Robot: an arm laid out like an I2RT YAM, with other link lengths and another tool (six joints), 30 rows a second.
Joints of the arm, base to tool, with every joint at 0 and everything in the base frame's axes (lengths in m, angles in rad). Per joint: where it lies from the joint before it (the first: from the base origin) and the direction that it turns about. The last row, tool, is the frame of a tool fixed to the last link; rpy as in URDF.
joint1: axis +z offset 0 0 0.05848
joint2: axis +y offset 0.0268 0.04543 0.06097
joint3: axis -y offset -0.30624 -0.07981 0
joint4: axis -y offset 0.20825 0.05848 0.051
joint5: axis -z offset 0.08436 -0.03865 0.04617
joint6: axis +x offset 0.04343 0 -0.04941
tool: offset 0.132 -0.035 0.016 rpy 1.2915 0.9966 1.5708
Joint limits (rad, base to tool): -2.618..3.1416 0..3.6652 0..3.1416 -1.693..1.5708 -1.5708..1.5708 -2.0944..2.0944
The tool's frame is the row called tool.
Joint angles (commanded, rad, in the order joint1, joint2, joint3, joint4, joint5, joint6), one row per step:
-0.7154, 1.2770, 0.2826, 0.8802, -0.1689, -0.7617
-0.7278, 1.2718, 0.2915, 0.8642, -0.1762, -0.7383
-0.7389, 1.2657, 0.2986, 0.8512, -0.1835, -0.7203
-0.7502, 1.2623, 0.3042, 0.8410, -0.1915, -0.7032
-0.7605, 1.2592, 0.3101, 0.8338, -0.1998, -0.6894
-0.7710, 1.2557, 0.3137, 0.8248, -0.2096, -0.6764
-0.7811, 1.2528, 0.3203, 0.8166, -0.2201, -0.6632
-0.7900, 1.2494, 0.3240, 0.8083, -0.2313, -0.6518
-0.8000, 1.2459, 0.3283, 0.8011, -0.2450, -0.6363
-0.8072, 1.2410, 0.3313, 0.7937, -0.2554, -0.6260
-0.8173, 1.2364, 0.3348, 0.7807, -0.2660, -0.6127
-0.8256, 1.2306, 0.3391, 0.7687, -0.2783, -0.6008
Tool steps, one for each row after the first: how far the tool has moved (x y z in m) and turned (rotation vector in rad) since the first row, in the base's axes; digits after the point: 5 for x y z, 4 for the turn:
-0.00221, -0.00333, 0.00091, 0.0217, -0.0112, -0.0078
-0.00435, -0.00584, 0.00223, 0.0375, -0.0213, -0.0137
-0.00634, -0.00838, 0.00278, 0.0534, -0.0300, -0.0190
-0.00797, -0.01055, 0.00420, 0.0645, -0.0393, -0.0225
-0.00975, -0.01226, 0.00432, 0.0776, -0.0455, -0.0248
-0.01103, -0.01411, 0.00573, 0.0888, -0.0541, -0.0259
-0.01226, -0.01514, 0.00608, 0.1003, -0.0600, -0.0250
-0.01353, -0.01625, 0.00694, 0.1142, -0.0694, -0.0231
-0.01465, -0.01665, 0.00774, 0.1235, -0.0758, -0.0211
-0.01647, -0.01790, 0.00714, 0.1392, -0.0801, -0.0225
-0.01768, -0.01834, 0.00757, 0.1519, -0.0858, -0.0201

